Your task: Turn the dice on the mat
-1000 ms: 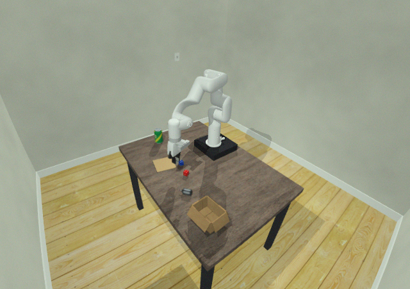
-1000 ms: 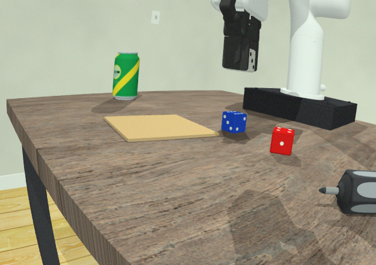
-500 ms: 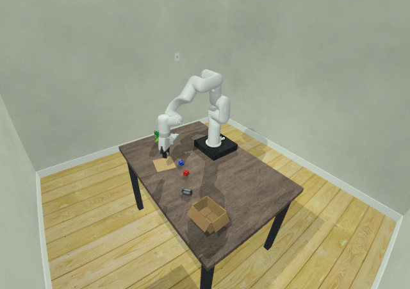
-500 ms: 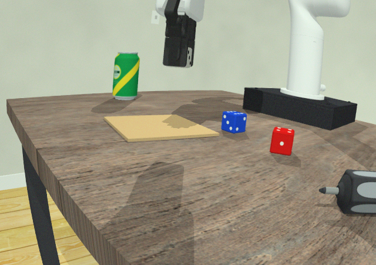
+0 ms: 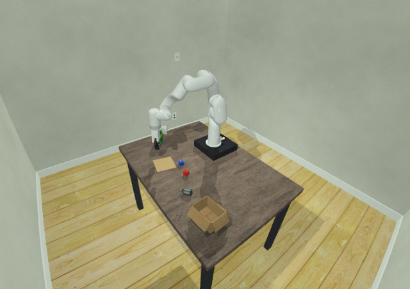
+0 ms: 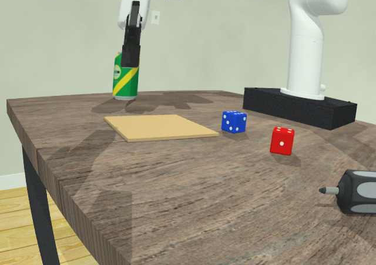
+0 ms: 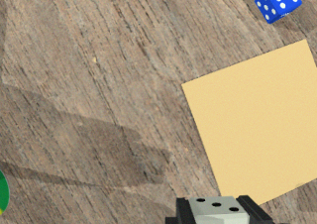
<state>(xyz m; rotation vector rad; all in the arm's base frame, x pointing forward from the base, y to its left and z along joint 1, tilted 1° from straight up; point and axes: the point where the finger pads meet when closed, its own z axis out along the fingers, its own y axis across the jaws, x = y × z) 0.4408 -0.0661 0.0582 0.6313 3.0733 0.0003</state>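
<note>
Now: the tan mat 110 mm below my hand, 90 mm to the left of it and 20 mm behind it. Round my hand: blue die 150 mm to the left, 130 mm behind, 100 mm below; green can 210 mm to the right, 70 mm behind, 50 mm below; white die 10 mm below.
</note>
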